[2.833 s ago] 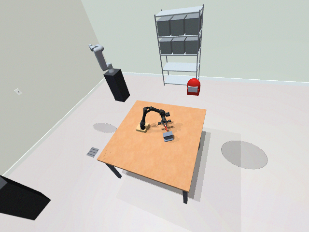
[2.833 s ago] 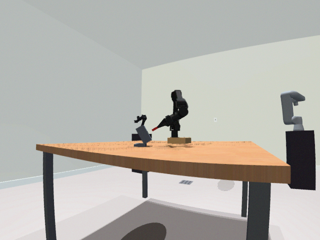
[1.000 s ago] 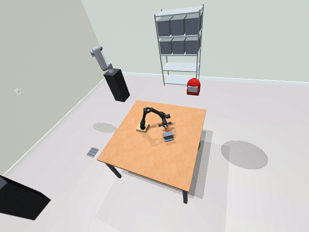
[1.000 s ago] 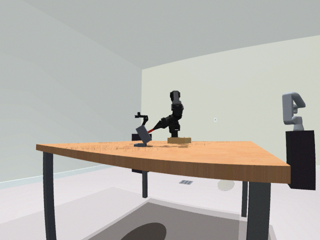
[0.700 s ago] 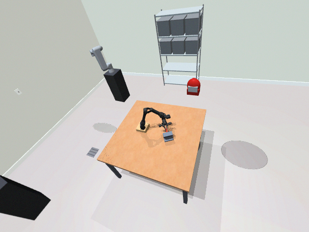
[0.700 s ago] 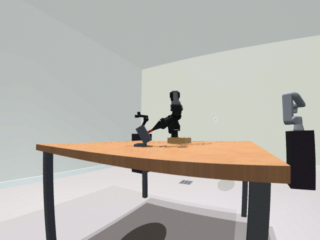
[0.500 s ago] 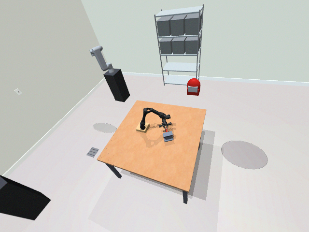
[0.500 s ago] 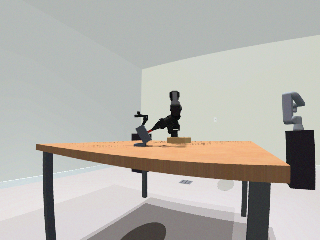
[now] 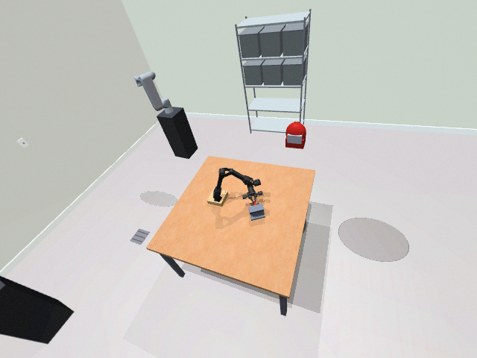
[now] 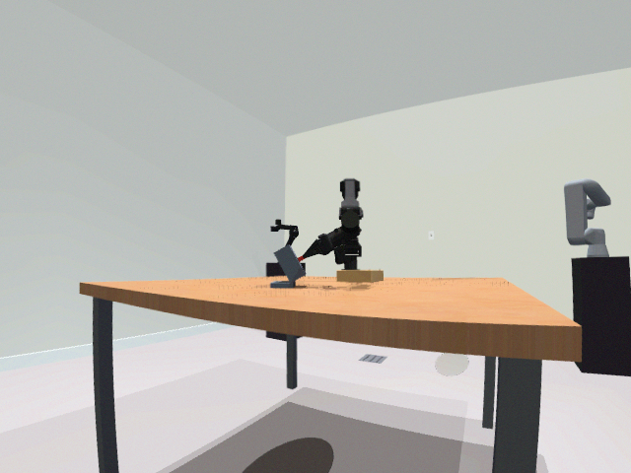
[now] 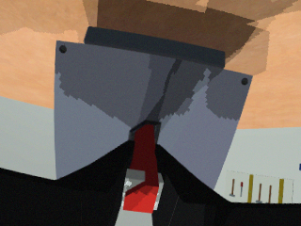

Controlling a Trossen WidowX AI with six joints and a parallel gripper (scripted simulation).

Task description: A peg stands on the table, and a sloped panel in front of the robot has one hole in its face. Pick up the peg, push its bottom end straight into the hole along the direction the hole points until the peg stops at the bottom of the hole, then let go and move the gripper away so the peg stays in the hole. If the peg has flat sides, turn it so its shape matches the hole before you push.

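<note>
Right now the red peg is 10 mm behind my gripper tip, 10 mm to the left of it and 10 mm above it. The rest, counted from my gripper tip: sloped panel (20 mm ahead, 30 mm to the right, 20 mm below).
</note>
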